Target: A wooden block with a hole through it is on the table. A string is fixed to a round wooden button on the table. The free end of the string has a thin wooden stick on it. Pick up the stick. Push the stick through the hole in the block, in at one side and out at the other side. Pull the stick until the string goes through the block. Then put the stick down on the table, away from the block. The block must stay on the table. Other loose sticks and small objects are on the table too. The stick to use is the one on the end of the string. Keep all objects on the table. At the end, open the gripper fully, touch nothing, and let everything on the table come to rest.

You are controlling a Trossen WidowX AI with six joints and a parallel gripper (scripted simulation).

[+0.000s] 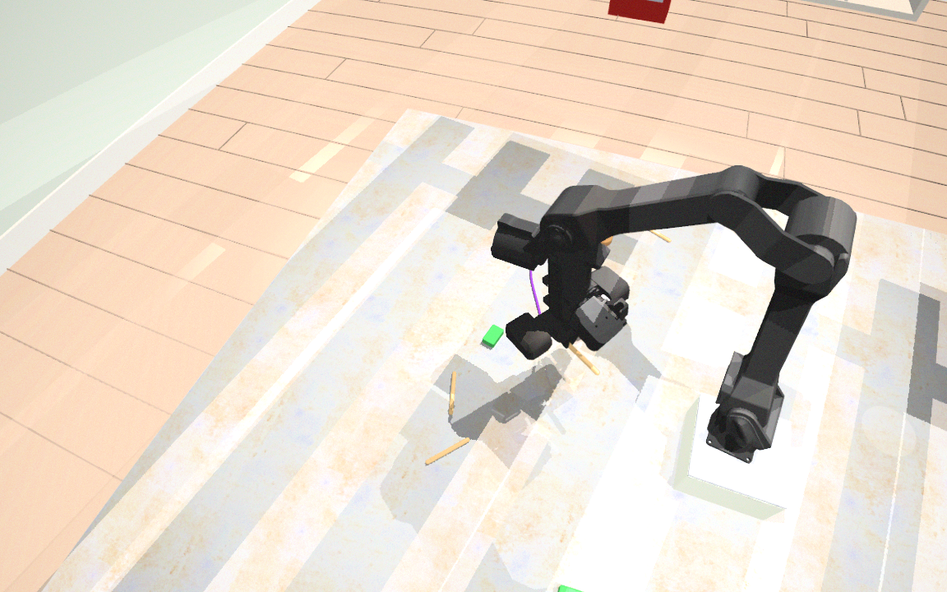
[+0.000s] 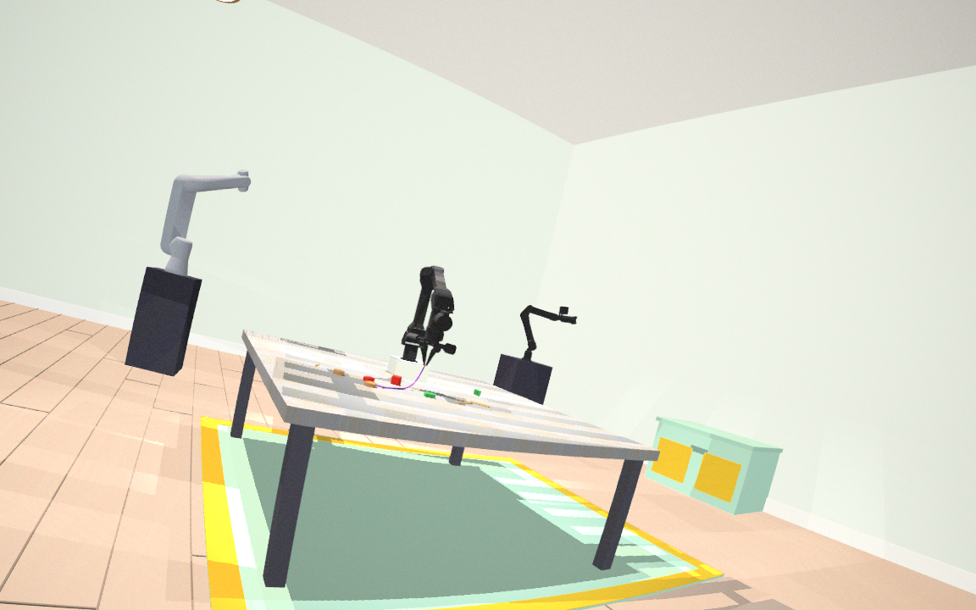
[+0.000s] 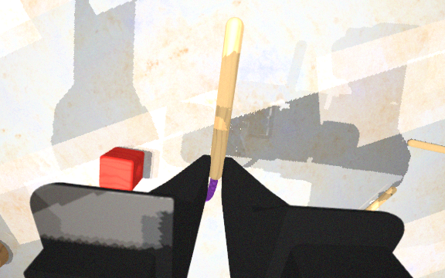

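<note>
My gripper tip is 100 mm to the left of the red wooden block and 80 mm above it. The rest, counted from my gripper tip: flat red block (60 mm ahead, 210 mm to the right, 80 mm below); green block (130 mm ahead, 80 mm below); thin wooden stick (10 mm behind, 10 mm to the left).
</note>
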